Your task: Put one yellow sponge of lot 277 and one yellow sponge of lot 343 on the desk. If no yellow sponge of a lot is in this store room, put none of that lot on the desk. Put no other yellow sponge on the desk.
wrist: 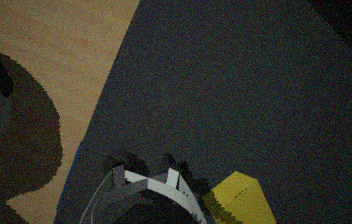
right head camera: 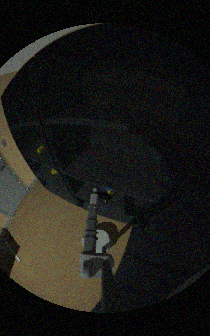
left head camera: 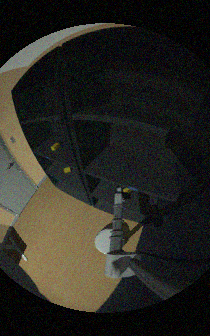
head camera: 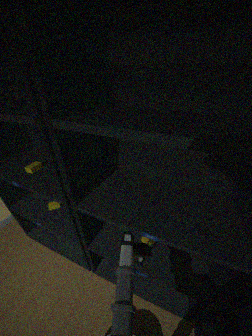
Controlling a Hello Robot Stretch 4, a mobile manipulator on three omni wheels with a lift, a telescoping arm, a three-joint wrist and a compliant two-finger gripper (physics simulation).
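Frame: origin at the robot's base, x right, y ahead, z up, level; metres.
Seen in the pictures: gripper, between the fingertips: [wrist: 140,165] [head camera: 139,259]; robot's base, origin of its link: [right head camera: 96,241] [left head camera: 108,240].
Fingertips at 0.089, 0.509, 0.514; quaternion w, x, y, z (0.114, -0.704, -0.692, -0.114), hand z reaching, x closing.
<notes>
Offsets run from my fingertips to a thing's middle, as dx, dy, dz. Level surfaces: height alone.
A yellow sponge @(+0.075, +0.138, +0.014) [wrist: 247,200] [head camera: 146,240] [left head camera: 127,190] [right head camera: 110,192] lies on a dark shelf board @(dz -0.009) [wrist: 215,90]. My gripper [wrist: 140,165] is nearly shut, with a narrow gap between its fingertips and nothing held. It is over the board, and the sponge lies outside it, just past the right finger in the wrist view. Part of the sponge is cut off by the lower edge there. Two more yellow sponges show at the left: one @(-0.844, +0.371, +0.471) [head camera: 33,167] [left head camera: 55,146] [right head camera: 40,149] on a higher board, another @(-0.827, +0.397, +0.014) [head camera: 54,205] [left head camera: 67,170] [right head camera: 54,172] lower. No lot number is readable. I cannot make out the desk.
A dark upright post [head camera: 67,192] divides the shelf bays. A larger board [head camera: 155,192] is above the gripper's level. Blue strips @(+0.014, -0.079, +0.432) [head camera: 150,236] mark some board edges. The wooden floor @(dz -0.542) [head camera: 50,280] [wrist: 75,40] lies in front, with a grey door [left head camera: 15,180] at the left. The scene is very dim.
</notes>
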